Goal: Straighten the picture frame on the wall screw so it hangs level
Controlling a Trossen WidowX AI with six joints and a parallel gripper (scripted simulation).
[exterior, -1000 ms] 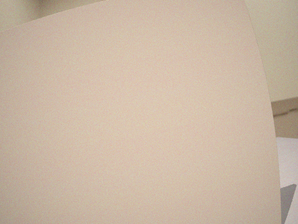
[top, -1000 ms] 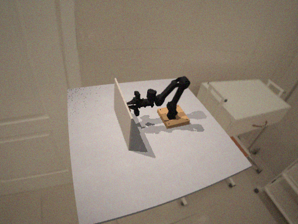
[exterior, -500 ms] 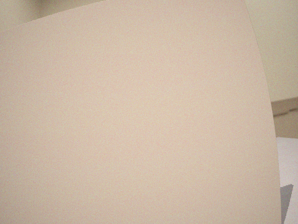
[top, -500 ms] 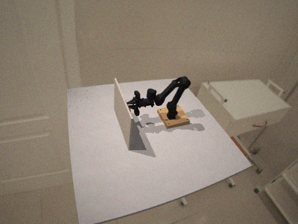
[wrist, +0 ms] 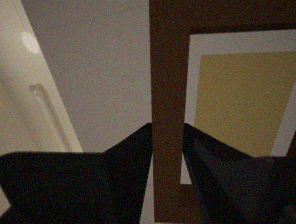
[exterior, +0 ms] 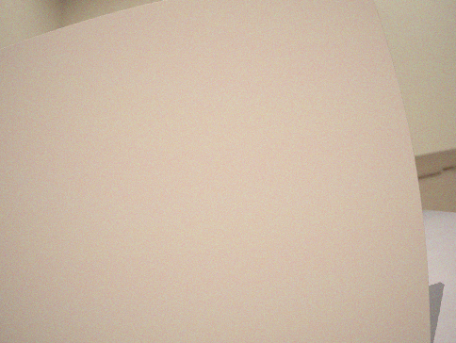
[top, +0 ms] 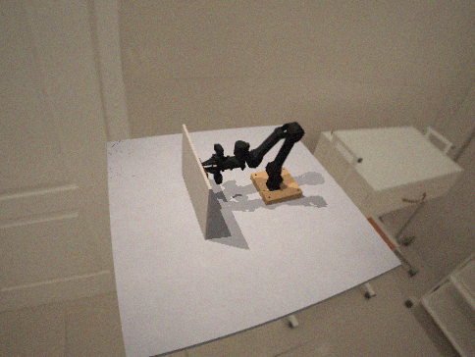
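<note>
Now: the picture frame 50 mm below my gripper tip, 10 mm to the left of it and 10 mm ahead of it. Also, from my gripper tip: wall panel: 70 mm below, 20 mm ahead.
</note>
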